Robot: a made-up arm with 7 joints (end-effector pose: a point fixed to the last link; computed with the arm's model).
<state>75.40 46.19 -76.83 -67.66 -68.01 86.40 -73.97</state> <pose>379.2 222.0 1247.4 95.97 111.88 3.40</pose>
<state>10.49 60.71 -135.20 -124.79 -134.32 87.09 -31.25</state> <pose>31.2 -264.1 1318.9 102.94 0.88 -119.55</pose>
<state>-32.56 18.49 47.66 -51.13 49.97 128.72 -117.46</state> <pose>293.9 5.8 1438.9 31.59 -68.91 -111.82</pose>
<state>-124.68 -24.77 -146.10 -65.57 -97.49 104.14 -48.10</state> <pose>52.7 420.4 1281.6 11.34 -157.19 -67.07</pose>
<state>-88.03 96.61 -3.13 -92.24 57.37 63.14 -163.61</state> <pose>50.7 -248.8 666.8 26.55 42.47 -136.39</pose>
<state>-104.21 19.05 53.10 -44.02 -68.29 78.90 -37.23</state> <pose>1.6 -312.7 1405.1 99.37 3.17 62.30</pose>
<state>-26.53 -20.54 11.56 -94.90 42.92 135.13 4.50</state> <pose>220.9 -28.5 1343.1 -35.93 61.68 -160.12</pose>
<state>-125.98 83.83 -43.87 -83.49 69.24 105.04 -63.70</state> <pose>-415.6 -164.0 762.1 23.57 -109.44 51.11</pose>
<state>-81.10 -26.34 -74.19 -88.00 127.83 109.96 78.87</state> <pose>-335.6 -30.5 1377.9 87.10 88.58 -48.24</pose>
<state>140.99 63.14 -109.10 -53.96 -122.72 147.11 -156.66</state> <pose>-137.8 444.2 1290.1 50.88 42.18 -77.86</pose>
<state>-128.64 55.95 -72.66 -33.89 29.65 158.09 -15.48</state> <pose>-432.5 -266.5 1248.3 41.02 2.04 7.17</pose>
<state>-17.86 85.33 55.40 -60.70 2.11 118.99 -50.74</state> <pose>463.2 77.5 921.8 -65.67 11.62 -80.51</pose>
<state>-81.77 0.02 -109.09 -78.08 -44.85 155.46 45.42</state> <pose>-358.4 34.5 1336.4 -2.86 -5.26 -28.03</pose>
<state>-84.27 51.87 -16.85 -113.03 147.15 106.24 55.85</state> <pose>-68.0 -402.0 882.1 89.43 133.70 50.66</pose>
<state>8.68 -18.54 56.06 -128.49 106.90 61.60 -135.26</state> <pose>10.0 326.3 1166.0 21.98 10.38 -10.88</pose>
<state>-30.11 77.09 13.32 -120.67 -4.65 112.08 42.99</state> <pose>151.2 -23.6 765.5 147.24 -33.11 -0.80</pose>
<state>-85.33 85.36 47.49 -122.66 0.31 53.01 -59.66</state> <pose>174.2 -60.6 867.9 -42.15 44.81 -5.60</pose>
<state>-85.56 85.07 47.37 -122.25 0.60 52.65 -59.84</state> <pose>174.7 -63.9 867.8 -41.98 45.19 -6.06</pose>
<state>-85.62 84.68 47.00 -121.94 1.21 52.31 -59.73</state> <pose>174.7 -66.7 867.2 -42.01 46.00 -6.20</pose>
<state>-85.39 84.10 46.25 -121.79 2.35 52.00 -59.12</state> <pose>174.2 -68.6 866.1 -42.41 47.47 -5.84</pose>
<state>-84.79 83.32 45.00 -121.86 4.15 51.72 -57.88</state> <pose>172.9 -69.3 864.1 -43.24 49.78 -4.78</pose>
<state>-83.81 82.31 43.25 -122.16 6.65 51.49 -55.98</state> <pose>170.9 -69.1 861.5 -44.51 52.97 -3.06</pose>
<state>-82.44 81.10 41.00 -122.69 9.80 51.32 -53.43</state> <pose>168.1 -68.0 858.1 -46.23 56.98 -0.65</pose>
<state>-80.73 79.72 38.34 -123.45 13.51 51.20 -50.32</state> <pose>164.7 -66.5 854.3 -48.30 61.68 2.39</pose>
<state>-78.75 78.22 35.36 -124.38 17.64 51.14 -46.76</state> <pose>161.0 -65.1 850.1 -50.62 66.88 5.88</pose>
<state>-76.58 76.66 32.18 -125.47 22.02 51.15 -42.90</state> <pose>156.9 -63.8 845.9 -53.07 72.39 9.72</pose>
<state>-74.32 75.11 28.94 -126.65 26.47 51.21 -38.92</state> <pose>152.7 -63.1 841.7 -55.45 77.96 13.71</pose>
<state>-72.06 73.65 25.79 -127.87 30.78 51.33 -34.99</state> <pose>148.7 -62.8 837.8 -57.65 83.35 17.69</pose>
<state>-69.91 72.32 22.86 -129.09 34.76 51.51 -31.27</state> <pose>145.0 -62.8 834.4 -59.61 88.33 21.50</pose>
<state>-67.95 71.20 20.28 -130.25 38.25 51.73 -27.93</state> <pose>141.6 -62.9 831.6 -61.23 92.69 25.02</pose>
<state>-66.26 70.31 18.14 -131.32 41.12 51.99 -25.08</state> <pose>138.6 -62.7 829.4 -62.56 96.28 28.13</pose>
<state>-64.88 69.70 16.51 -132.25 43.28 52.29 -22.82</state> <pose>136.0 -62.0 827.7 -63.62 98.99 30.77</pose>
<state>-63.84 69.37 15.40 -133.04 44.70 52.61 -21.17</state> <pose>133.7 -60.6 826.6 -64.48 100.79 32.94</pose>
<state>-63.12 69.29 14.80 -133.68 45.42 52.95 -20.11</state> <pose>131.8 -58.3 826.0 -65.21 101.71 34.63</pose>
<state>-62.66 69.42 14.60 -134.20 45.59 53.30 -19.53</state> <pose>130.2 -55.4 825.8 -65.83 101.93 35.93</pose>
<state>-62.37 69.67 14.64 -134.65 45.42 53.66 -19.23</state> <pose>128.7 -52.2 825.9 -66.40 101.72 36.98</pose>
